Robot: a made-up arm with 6 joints.
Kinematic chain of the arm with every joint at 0, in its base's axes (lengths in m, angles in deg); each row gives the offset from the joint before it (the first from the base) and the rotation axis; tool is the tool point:
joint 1: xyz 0 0 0.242 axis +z
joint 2: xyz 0 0.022 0 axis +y
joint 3: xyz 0 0 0.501 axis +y
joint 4: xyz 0 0 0.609 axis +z
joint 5: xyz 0 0 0 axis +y
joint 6: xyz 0 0 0.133 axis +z
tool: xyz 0 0 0
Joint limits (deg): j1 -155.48..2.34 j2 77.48..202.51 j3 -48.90..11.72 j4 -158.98..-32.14 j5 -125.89..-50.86 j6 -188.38..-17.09
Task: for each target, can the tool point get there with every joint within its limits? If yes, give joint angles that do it. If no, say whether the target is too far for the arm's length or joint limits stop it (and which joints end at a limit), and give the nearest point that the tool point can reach.
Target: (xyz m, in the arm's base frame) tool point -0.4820 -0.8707 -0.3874
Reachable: yes | joints -127.08 121.94 -0.02 -96.31 -63.65 -83.59
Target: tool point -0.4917 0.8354 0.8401
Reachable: no: joint limits stop it (at a limit: joint 1, joint 2, joint 3, joint 4, joint 5) | nearest point -0.5703 -0.3473 0.8606 | short by 1.186 m
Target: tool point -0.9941 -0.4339 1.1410
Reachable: no: too far | nearest point -0.8035 -0.4314 0.9094 | short by 0.300 m
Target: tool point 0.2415 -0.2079 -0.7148
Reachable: yes | joints -61.17 182.34 -29.08 -48.27 -115.88 -104.16
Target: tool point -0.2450 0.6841 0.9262
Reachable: no: joint limits stop it (at a limit: joint 1, joint 2, joint 3) | nearest point 0.6657 0.1235 0.8899 | short by 1.070 m
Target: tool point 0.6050 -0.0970 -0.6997
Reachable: yes | joints -20.81 139.93 5.84 -129.61 -86.23 -133.17
